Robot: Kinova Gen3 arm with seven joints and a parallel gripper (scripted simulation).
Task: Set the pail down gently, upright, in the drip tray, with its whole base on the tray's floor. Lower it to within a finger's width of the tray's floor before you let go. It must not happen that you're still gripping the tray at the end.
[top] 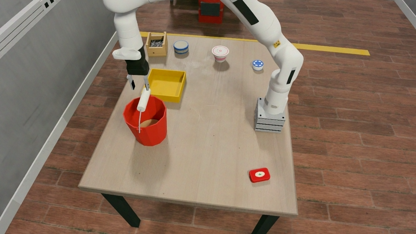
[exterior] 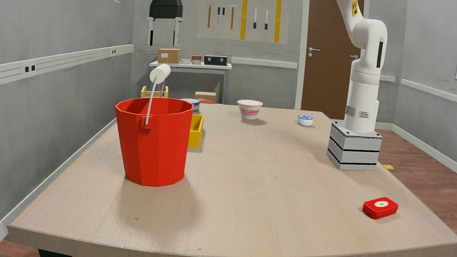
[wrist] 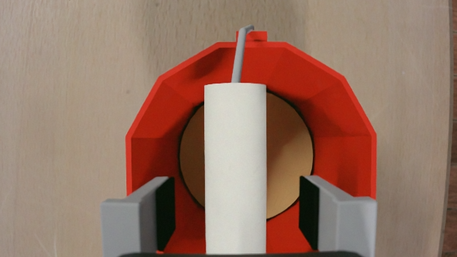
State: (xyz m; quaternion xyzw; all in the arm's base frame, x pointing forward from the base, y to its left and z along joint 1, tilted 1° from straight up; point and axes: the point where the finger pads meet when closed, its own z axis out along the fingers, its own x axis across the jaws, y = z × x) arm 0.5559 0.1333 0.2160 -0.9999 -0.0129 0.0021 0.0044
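Now: hand 110 mm above the pail handle. Also, from my hand: red pail 180 mm below, 10 mm ahead; yellow drip tray 310 mm to the right, 310 mm below, 10 mm ahead; red tin 500 mm behind, 310 mm below, 160 mm to the left.
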